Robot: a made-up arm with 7 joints.
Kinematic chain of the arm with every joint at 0, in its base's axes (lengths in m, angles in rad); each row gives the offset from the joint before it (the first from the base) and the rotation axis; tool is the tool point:
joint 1: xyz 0 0 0.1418 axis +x
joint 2: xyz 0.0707 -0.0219 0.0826 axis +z
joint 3: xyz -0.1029 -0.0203 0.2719 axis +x
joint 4: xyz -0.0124 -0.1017 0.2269 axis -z
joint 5: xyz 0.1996 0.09 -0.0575 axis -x
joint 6: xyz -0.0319 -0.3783 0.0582 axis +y
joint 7: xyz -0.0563 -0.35 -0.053 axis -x
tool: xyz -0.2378 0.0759 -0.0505
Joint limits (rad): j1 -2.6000..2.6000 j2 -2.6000..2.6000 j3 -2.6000..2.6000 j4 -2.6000..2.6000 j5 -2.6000..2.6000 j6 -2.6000..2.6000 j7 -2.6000..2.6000
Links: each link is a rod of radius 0.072 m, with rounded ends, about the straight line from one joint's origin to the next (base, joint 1, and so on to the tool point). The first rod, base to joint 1, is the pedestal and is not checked.
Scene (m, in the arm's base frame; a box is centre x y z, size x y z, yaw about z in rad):
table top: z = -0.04
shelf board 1: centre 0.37 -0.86 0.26 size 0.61 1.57 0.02 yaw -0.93
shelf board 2: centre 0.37 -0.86 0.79 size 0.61 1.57 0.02 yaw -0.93
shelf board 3: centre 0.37 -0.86 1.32 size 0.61 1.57 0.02 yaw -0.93
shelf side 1: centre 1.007 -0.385 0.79 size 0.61 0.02 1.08 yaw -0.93
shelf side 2: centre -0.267 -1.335 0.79 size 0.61 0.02 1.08 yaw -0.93
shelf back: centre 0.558 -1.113 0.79 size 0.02 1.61 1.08 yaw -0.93
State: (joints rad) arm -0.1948 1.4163 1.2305 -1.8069 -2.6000 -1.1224 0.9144
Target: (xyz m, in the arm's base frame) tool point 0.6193 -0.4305 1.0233
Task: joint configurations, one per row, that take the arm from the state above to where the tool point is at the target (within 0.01 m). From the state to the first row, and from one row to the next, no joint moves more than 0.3 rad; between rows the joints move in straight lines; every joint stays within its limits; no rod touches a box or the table.
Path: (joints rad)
1: -0.3819 1.4310 1.1922 -1.8472 -2.3260 -1.0137 0.8400
2: -0.5690 1.4458 1.1538 -1.8876 -2.0519 -0.9050 0.7656
3: -0.6595 1.6765 1.1968 -1.7899 -2.0645 -0.9675 0.7994
4: -0.7500 1.9071 1.2398 -1.6921 -2.0771 -1.0299 0.8333
5: -0.8405 2.1378 1.2829 -1.5944 -2.0897 -1.0924 0.8671
6: -0.9310 2.3685 1.3259 -1.4967 -2.1023 -1.1549 0.9010
7: -0.6989 2.2793 1.3911 -1.4744 -2.3512 -1.2486 0.9900
8: -0.4668 2.1902 1.4563 -1.4521 -2.6000 -1.3423 1.0789

